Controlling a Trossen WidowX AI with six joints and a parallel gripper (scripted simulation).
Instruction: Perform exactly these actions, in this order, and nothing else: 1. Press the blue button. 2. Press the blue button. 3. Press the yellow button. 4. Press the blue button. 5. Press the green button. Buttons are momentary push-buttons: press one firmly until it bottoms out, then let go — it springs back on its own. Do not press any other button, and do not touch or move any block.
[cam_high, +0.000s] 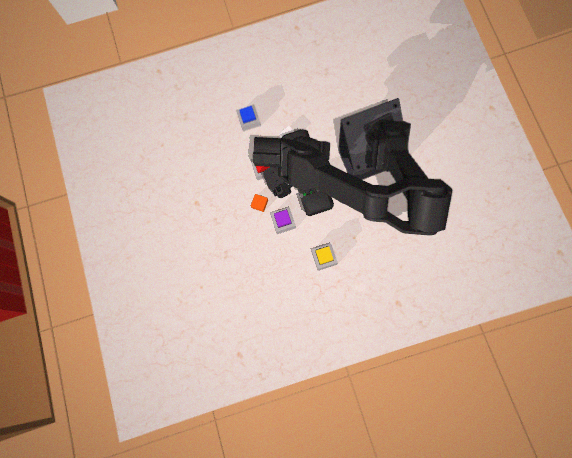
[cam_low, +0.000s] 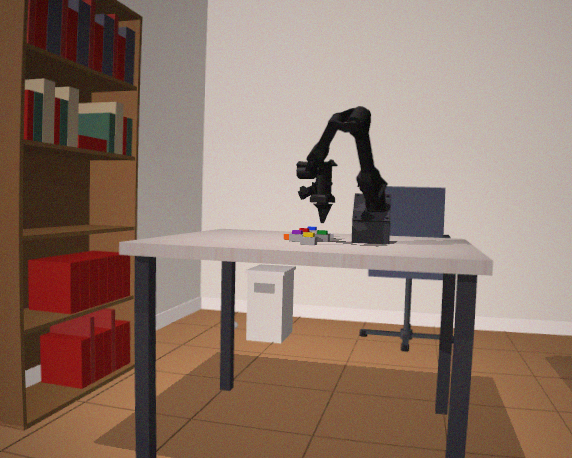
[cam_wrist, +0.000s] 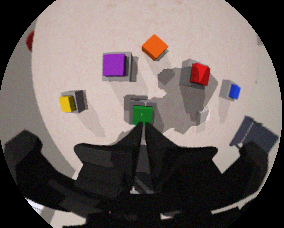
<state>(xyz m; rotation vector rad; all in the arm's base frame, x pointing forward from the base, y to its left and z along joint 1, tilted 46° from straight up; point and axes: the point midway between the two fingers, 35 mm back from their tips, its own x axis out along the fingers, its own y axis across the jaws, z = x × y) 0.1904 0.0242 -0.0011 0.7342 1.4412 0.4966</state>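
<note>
Now: the green button 3 cm below my gripper tip. From my gripper tip the other things lie so: orange block 12 cm ahead, 5 cm below, 3 cm to the right; then purple button 8 cm ahead, 4 cm to the left, 3 cm below; then red button 11 cm to the right, 7 cm ahead, 3 cm below.
</note>
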